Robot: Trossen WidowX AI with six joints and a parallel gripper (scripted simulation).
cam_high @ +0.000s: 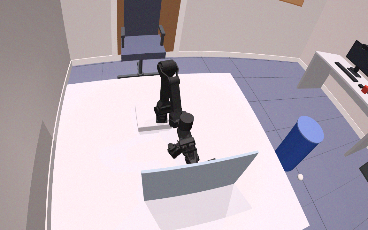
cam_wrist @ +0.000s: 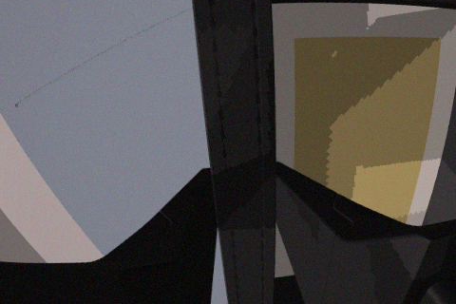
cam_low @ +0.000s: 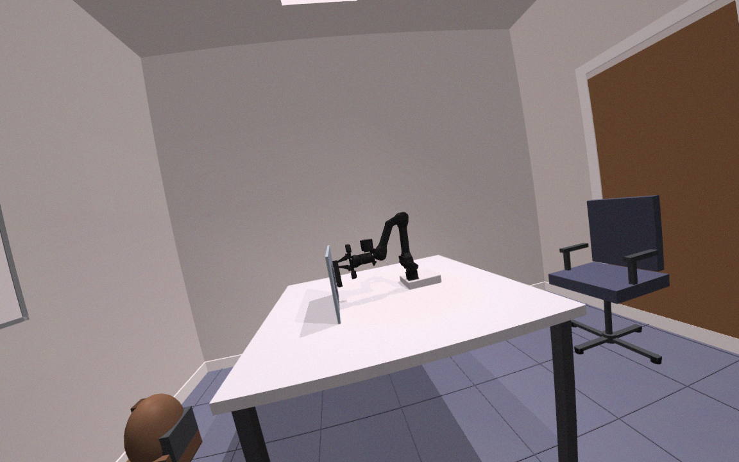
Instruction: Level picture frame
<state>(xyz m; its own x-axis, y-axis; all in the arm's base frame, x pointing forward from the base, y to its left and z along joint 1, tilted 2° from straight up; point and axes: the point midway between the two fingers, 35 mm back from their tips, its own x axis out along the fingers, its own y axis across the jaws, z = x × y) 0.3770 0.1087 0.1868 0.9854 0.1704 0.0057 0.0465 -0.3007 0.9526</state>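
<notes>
The picture frame lies 20 mm to the left of my gripper tip and 50 mm below it. Round my gripper tip: wall panel (10 mm ahead, 20 mm to the left, 60 mm below).
</notes>
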